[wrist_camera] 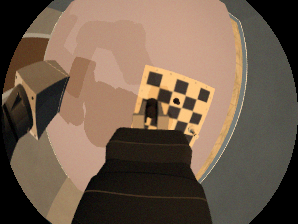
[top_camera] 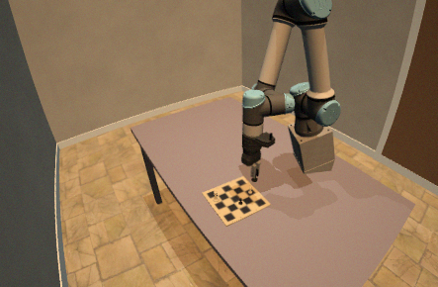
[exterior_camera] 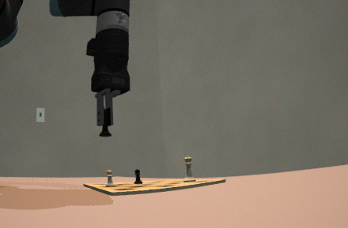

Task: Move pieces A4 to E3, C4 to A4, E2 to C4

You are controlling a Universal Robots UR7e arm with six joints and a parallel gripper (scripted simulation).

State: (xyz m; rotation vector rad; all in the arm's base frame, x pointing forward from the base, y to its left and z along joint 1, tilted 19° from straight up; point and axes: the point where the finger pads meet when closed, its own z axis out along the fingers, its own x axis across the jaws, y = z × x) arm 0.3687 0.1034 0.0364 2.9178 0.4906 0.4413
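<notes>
Now: hand 7 cm short of the chessboard, 2 cm to the left of it and 14 cm above it. Also, from my hand: white pawn: 3 cm to the right, 13 cm below; then tall black piece: 1 cm below; then black pawn: 7 cm ahead, 1 cm to the left, 13 cm below.
</notes>
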